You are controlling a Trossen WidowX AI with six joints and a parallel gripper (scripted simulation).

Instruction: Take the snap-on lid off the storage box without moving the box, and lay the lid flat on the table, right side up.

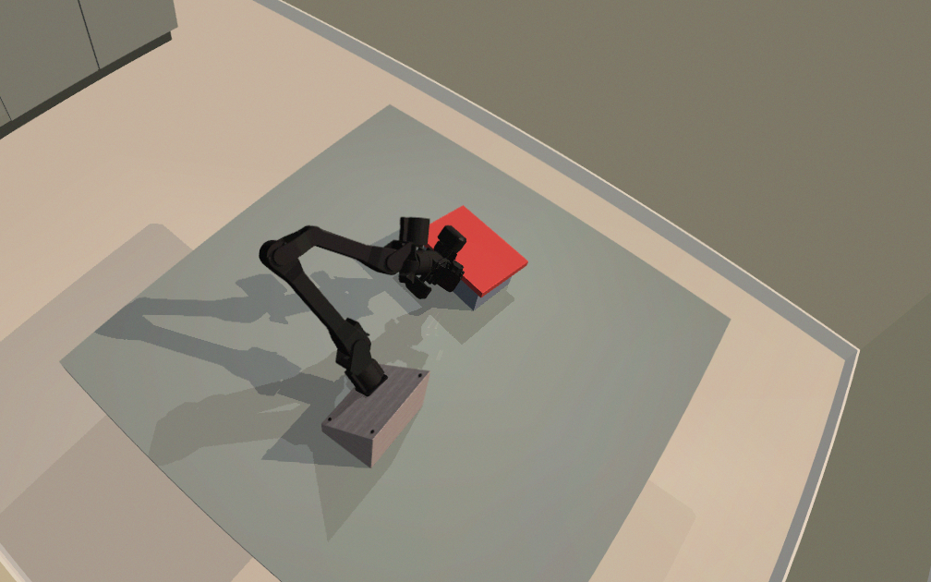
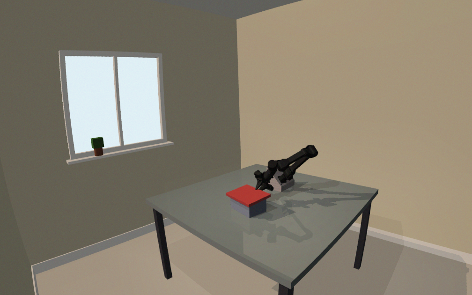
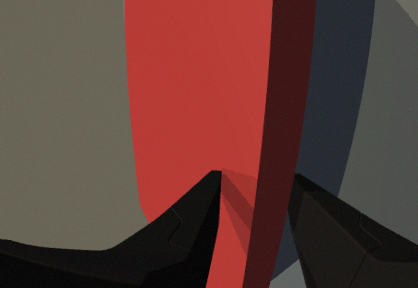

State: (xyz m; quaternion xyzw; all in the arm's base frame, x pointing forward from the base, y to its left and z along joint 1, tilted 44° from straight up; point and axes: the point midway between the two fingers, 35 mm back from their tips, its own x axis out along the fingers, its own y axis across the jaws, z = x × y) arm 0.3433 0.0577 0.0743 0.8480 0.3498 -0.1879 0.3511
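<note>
The red lid is 8 cm ahead of my gripper tip. Round my gripper tip: box: 8 cm ahead, 6 cm below.
</note>
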